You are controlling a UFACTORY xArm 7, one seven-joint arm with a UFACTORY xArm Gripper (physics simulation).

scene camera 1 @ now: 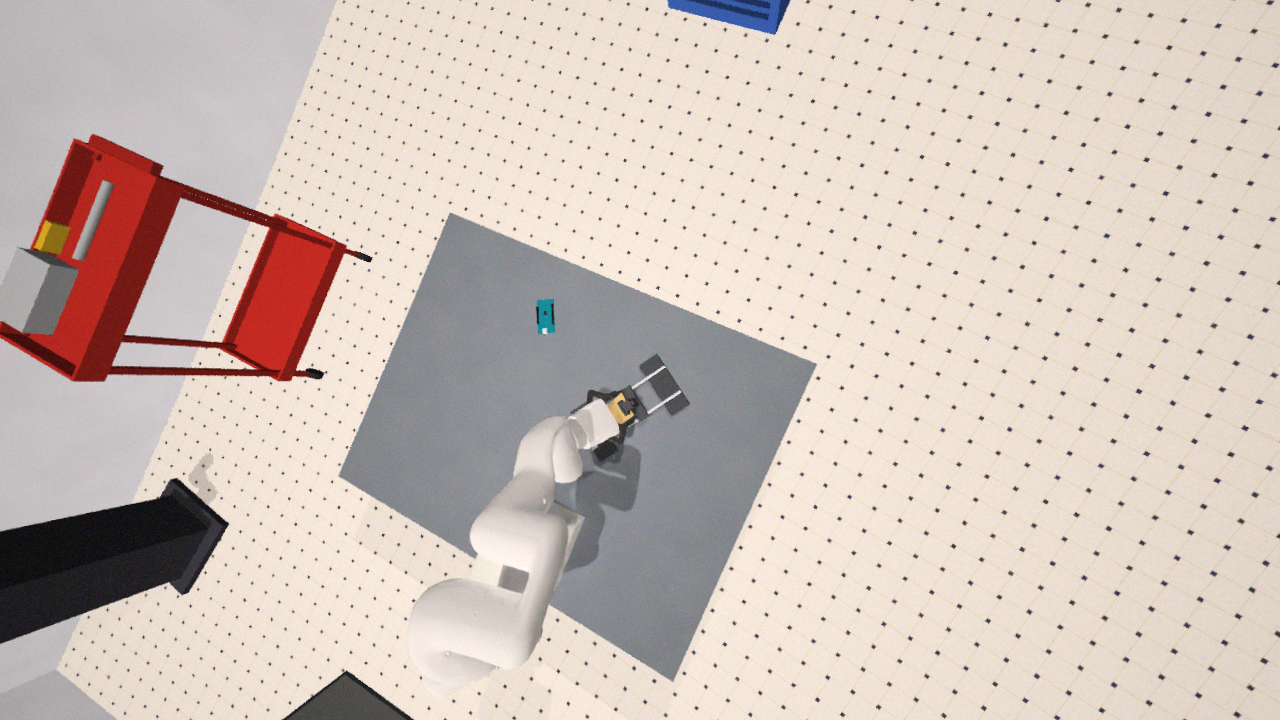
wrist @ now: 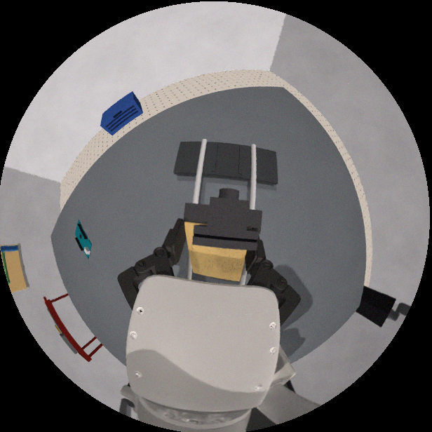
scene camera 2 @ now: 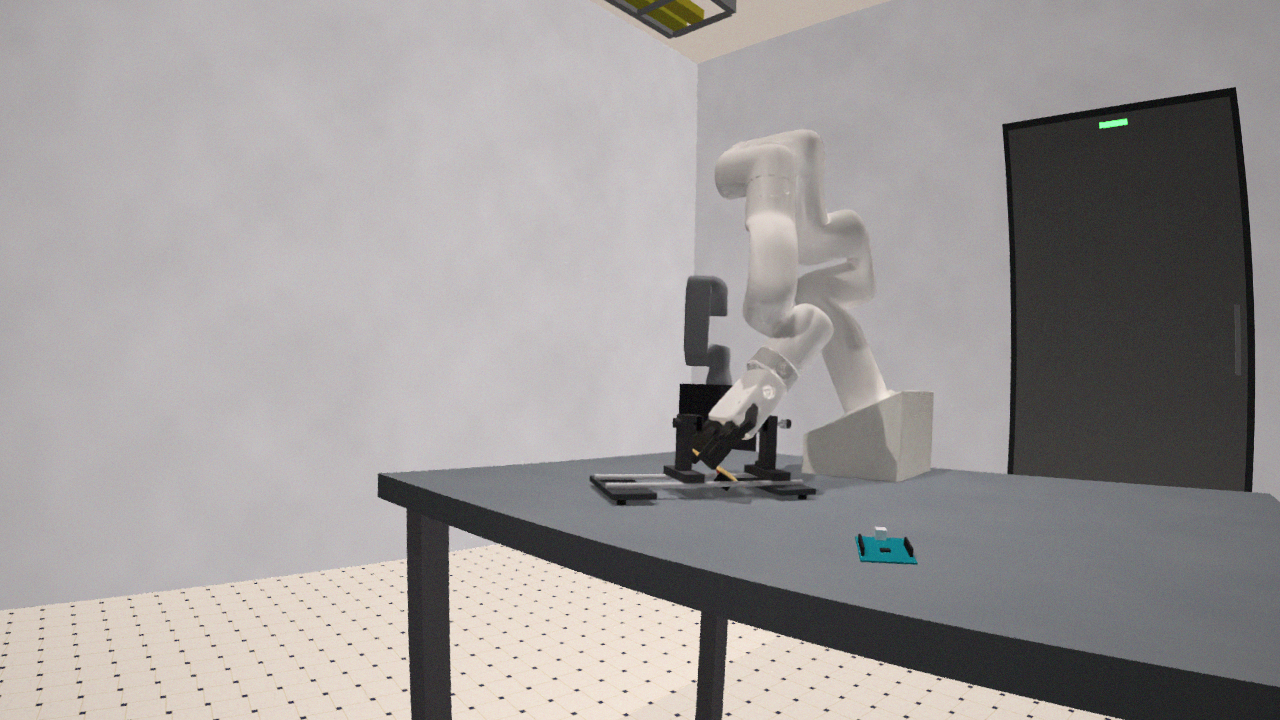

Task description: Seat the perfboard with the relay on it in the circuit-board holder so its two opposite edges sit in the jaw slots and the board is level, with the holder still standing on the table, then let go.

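Places are measured from the arm's base along level axes (x down, y left, z ahead), in millimetres.
Pixels of known places: gripper, fingertip midpoint: (scene camera 2: 696, 460); arm's base at its link origin: (scene camera 2: 870, 412).
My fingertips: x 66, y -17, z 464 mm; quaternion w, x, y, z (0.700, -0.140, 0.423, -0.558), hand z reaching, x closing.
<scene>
For each thing: its top centre in the pictures, then the offset to it from my fingertips. Level surfaces: height alone.
- circuit-board holder at its top centre: (scene camera 2: 701, 415) (scene camera 1: 619, 410) dx -67, dy -2, dz -11 mm
- table at its surface level: dx +50 mm
- teal board at its top centre: (scene camera 2: 884, 537) (scene camera 1: 544, 316) dx +38, dy +355, dz +80 mm
The tan perfboard (scene camera 1: 619, 410) (scene camera 2: 725, 473) (wrist: 217, 262) is steeply tilted between the two upright posts of the circuit-board holder (scene camera 1: 664, 385) (scene camera 2: 623, 489) (wrist: 227, 162). In scene camera 2 it shows below the jaws' height. In the wrist view one black jaw post covers part of it. The relay does not show. My gripper (scene camera 2: 716, 452) (wrist: 216, 232) is shut on the perfboard, with one black finger at each side; its fingertips are partly hidden behind the board and jaw. The holder stands on the table (scene camera 1: 716, 447) (scene camera 2: 1074, 573). I cannot see either board edge in a jaw slot.
A teal board (scene camera 1: 545, 316) (scene camera 2: 886, 549) (wrist: 83, 239) with small parts lies on the table, apart from the holder. Two metal rails run low between the holder's black feet. A red cart (scene camera 1: 134, 205) and a blue crate (scene camera 1: 729, 10) (wrist: 121, 114) are beyond the table.
</scene>
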